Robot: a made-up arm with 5 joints.
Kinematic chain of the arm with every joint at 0, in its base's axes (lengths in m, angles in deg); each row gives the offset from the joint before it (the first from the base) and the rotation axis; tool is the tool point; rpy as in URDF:
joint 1: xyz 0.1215 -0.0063 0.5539 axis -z
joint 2: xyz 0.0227 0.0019 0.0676 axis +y
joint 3: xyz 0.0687 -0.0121 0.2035 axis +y
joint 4: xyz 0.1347 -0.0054 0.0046 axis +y
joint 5: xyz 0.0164 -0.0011 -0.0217 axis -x
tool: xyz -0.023 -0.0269 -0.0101 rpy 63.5 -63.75 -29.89
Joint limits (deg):
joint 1: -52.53..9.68
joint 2: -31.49..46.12
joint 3: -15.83..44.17
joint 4: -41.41..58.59
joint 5: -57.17..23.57
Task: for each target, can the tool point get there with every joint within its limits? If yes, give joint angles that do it. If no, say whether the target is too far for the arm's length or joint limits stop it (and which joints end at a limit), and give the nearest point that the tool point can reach.
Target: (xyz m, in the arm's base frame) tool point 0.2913 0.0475 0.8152
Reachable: yes | joints -32.30 -9.23 12.09 34.04 13.91
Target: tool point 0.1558 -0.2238 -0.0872
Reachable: no: too far | nearest point 0.3015 -0.0635 0.5497 | short by 0.673 m
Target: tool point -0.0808 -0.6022 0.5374
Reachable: no: too far | nearest point 0.2980 -0.0795 0.5739 | short by 0.647 m
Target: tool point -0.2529 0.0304 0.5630
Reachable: no: joint limits stop it (at a limit: joint 1, joint 2, joint 3, joint 5) | nearest point 0.1810 0.0339 0.7746 | short by 0.483 m
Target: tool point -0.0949 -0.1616 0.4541
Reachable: no: joint limits stop it (at a limit: joint 1, joint 2, joint 3) | nearest point 0.2888 -0.0633 0.5642 | short by 0.411 m
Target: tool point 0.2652 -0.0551 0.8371
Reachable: yes | joints 2.26 -22.40 9.58 -9.64 -2.72
